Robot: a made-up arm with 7 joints. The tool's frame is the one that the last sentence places.
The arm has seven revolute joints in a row. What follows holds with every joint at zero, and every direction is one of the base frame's.
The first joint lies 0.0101 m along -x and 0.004 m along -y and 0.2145 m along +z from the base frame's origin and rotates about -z.
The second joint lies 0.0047 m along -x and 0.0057 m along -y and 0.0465 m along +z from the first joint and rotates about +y.
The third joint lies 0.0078 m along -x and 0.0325 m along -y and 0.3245 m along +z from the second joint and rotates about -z.
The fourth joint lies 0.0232 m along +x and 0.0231 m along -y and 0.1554 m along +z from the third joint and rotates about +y.
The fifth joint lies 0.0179 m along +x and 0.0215 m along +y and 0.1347 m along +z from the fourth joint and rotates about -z.
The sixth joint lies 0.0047 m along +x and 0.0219 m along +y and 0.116 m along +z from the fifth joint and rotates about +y.
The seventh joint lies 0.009 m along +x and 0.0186 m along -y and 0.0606 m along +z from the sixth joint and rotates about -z.
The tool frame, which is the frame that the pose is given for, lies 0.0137 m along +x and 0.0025 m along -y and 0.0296 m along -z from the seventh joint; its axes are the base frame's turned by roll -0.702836, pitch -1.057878 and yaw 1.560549 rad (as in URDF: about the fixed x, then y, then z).
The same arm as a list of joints. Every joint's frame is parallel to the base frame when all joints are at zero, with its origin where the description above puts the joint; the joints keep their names.
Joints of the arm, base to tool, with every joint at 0 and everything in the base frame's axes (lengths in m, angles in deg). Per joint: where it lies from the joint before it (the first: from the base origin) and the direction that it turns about. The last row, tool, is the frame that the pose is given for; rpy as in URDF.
joint 1: axis -z offset -0.0101 -0.0040 0.2145
joint 2: axis +y offset -0.0047 -0.0057 0.0465
joint 3: axis -z offset -0.0078 -0.0325 0.3245
joint 4: axis +y offset 0.0232 -0.0231 0.1554
joint 5: axis -z offset 0.0179 0.0215 0.1347
joint 6: axis +y offset 0.0047 0.0219 0.1160
joint 7: axis -z offset 0.0090 -0.0186 0.0606
tool: offset 0.0137 -0.0025 -0.0296 rpy -40.27 -60.61 89.41

